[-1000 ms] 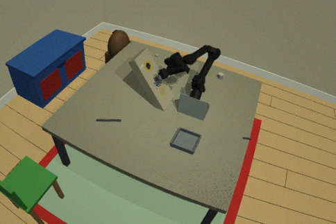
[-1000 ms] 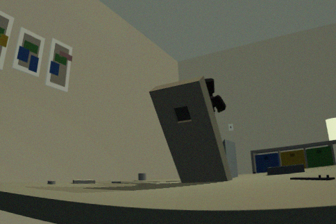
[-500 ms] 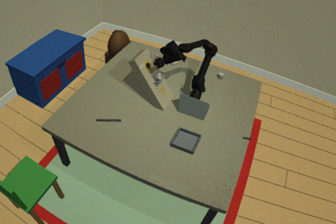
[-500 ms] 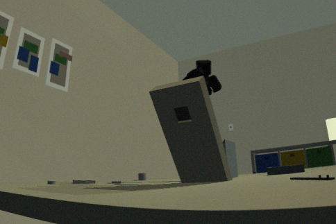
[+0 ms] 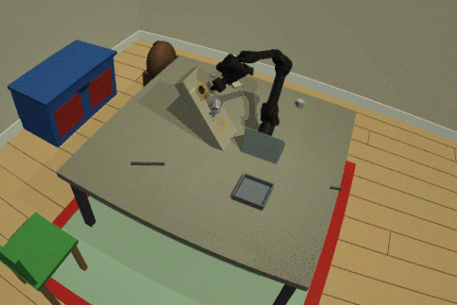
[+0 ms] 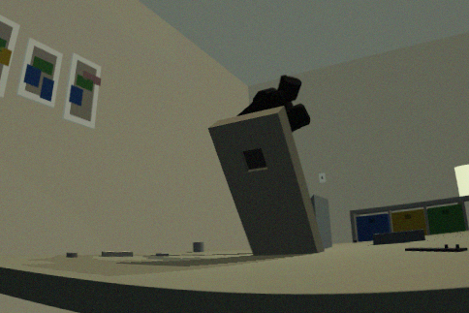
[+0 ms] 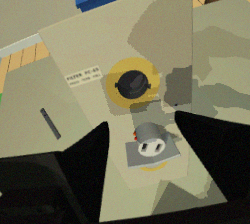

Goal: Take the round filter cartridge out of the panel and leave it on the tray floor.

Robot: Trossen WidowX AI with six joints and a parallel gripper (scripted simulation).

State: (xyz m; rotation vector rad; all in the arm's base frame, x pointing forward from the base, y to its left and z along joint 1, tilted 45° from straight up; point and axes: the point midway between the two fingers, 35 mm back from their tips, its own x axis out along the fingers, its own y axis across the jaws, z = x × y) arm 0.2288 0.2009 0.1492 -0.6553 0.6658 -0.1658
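My gripper tip is 11 cm above the white round filter cartridge, 1 cm to the left of it and 1 cm past it. From my gripper tip the other things lie so: small dark piece: 73 cm behind, 30 cm below, 3 cm to the right; tan service panel: 13 cm below, 4 cm ahead; grey tray: 38 cm behind, 30 cm below, 23 cm to the left.
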